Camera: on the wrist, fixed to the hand. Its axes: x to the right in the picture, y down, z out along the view.
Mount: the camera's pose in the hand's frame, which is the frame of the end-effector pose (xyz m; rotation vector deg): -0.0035 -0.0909 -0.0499 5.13 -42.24 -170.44
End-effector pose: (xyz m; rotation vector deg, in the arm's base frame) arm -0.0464 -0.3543 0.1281 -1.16 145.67 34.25
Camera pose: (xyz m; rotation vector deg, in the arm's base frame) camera -0.0560 -0.4576 0.1307 -120.48 -4.00 -38.40
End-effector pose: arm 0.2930 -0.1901 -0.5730 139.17 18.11 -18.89
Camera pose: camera 0.2695 -0.0900 -0.5871 17.32 -138.55 92.75
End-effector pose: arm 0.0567 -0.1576 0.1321 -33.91 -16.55 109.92
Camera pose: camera 0.1557 -0.1267 0.1322 39.20 -43.17 -51.92
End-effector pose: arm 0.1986 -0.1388 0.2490 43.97 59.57 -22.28
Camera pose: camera 0.1092 -0.1647 0.2032 83.17 -29.80 151.58
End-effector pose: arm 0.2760 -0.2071 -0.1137 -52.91 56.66 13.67
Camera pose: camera 0.2944 -0.2999 -0.0711 -63.64 -89.88 -101.97
